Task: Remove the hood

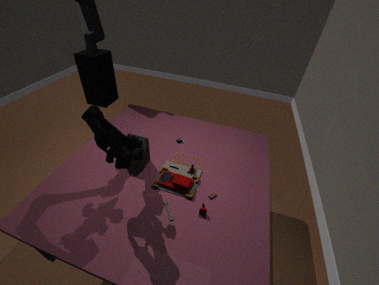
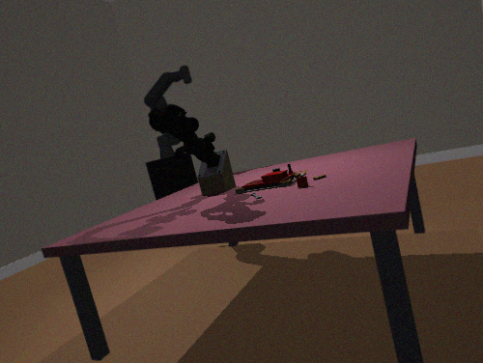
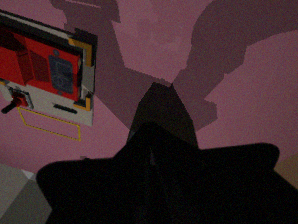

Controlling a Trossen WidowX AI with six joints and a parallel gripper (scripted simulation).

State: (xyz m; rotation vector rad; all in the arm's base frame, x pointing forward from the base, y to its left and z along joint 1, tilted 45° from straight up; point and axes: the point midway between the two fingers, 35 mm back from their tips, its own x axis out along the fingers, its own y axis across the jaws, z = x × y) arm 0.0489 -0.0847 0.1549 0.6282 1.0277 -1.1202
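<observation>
Now: the hood 28 cm ahead of my gripper tip, 7 cm to the left of it and 12 cm below it. From my gripper tip the other things lie so: tan brick: 47 cm ahead, 6 cm to the left, 16 cm below; grey wrench: 26 cm ahead, 11 cm to the right, 16 cm below.
</observation>
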